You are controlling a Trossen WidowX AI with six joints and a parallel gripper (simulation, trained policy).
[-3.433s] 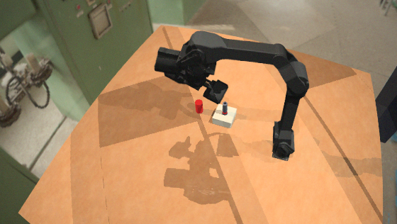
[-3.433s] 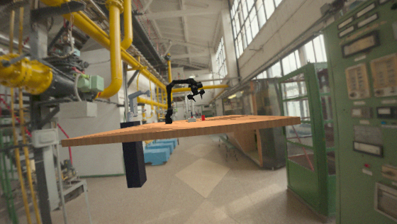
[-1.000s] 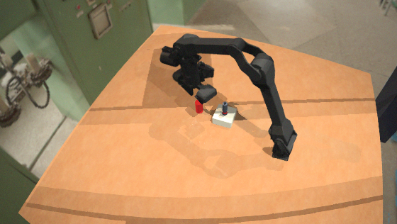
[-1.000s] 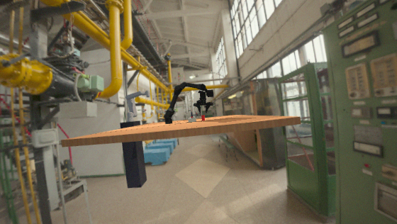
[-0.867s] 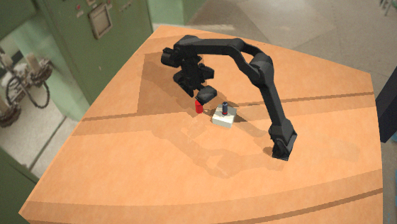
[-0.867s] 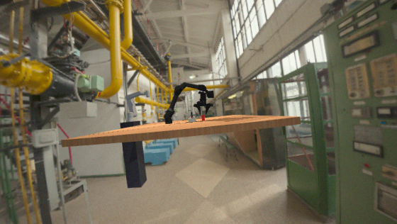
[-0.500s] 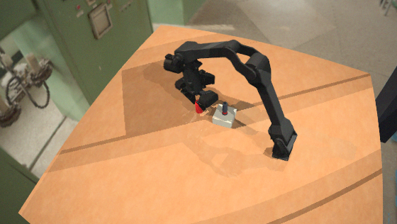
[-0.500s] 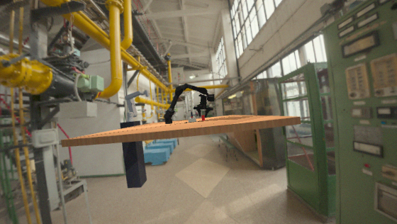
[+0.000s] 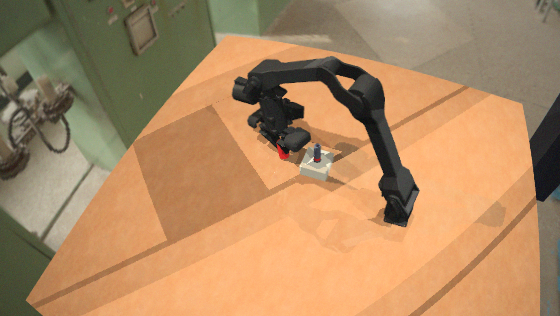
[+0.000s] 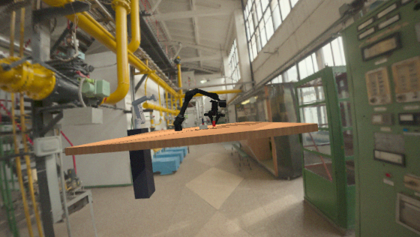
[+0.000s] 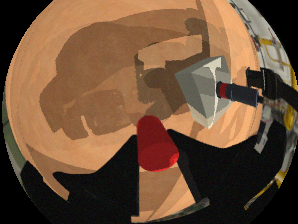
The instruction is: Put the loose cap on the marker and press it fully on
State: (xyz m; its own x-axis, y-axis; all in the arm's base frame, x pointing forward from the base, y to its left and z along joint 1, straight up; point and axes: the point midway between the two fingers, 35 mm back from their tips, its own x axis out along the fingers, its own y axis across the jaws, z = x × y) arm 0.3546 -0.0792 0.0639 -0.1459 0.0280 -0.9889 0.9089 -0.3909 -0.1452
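Right now the marker is 10 cm behind my gripper tip and 4 cm above it. The rest, counted from my gripper tip: white holder block: 10 cm behind, 1 cm below; then red cap: 1 cm above.
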